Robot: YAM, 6 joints.
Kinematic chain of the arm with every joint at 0, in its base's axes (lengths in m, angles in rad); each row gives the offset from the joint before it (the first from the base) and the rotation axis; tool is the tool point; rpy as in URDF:
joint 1: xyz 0 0 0.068 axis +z
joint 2: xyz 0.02 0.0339 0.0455 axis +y
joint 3: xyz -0.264 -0.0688 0 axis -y
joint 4: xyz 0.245 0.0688 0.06 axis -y
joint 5: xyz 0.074 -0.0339 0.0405 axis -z
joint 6: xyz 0.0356 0 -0.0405 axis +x
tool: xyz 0 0 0 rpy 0 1.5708 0
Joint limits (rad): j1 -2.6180..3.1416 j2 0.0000..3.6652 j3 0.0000..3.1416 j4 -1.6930..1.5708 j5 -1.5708..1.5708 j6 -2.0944..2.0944
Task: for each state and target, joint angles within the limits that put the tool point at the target. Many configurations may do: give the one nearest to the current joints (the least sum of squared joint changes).
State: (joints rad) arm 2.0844 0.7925 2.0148 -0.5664 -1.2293 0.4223
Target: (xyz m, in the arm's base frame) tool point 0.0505 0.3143 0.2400
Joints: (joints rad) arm 1.3112 1.6238 1.1636 -0.6913 -1.1088 0.4223
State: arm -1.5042 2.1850 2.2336 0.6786 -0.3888 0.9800
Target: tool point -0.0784 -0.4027 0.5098
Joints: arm -1.7989 1.8405 1.8740 0.7311 -0.4260 0.9800
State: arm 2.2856 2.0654 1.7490 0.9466 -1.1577 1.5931
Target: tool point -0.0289 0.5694 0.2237
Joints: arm 1.5694 2.5366 2.0236 0.8170 -0.9878 1.5931
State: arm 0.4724 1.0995 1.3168 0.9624 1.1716 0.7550
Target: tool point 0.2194 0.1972 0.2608
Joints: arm 0.8442 1.4373 0.6957 0.8204 1.1859 0.7550
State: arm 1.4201 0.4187 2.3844 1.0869 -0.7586 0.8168
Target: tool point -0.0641 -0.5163 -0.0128
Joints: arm 1.4942 0.0000 3.0190 1.4385 -0.7549 0.8168
